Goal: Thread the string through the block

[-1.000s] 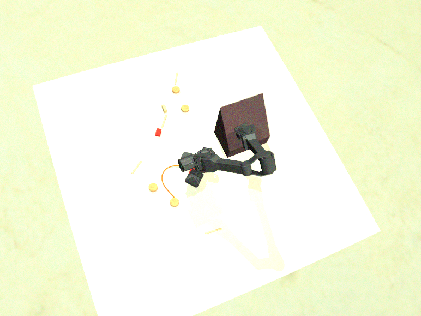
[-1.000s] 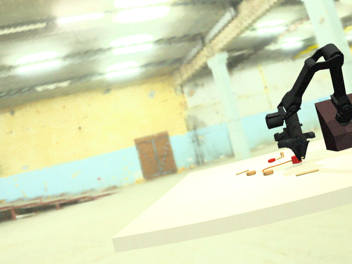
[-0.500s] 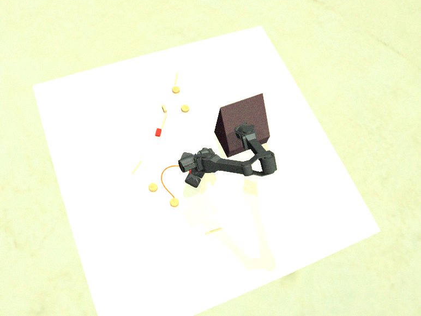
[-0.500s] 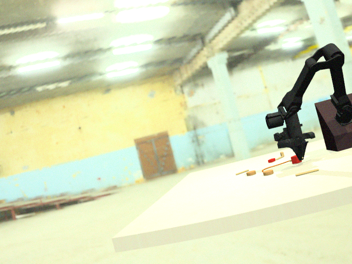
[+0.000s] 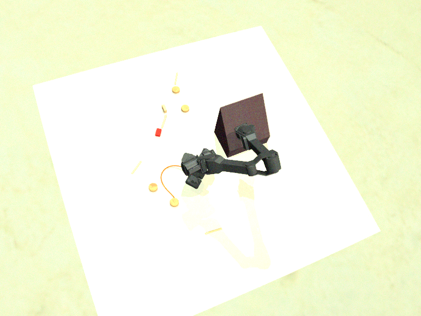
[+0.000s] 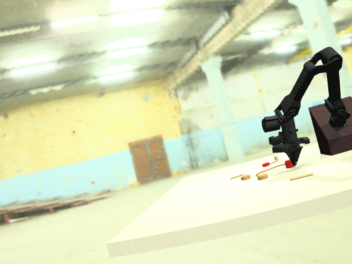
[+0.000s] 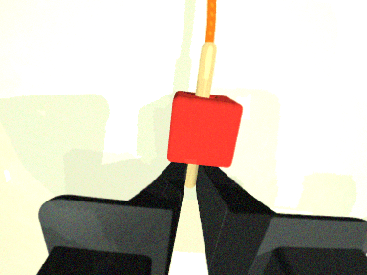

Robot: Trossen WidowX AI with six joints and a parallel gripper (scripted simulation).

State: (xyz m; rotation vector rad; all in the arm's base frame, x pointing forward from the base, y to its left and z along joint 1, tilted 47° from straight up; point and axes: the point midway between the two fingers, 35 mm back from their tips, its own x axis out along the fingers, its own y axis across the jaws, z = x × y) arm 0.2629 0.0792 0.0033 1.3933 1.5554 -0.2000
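My gripper tip is 20 mm to the left of the red block, 10 mm below it and 10 mm short of it. Round my gripper tip: thin wooden stick 30 mm to the right, 20 mm ahead, 10 mm above; small pale block 380 mm to the right, 30 mm behind; round wooden button 160 mm ahead, 70 mm to the left.
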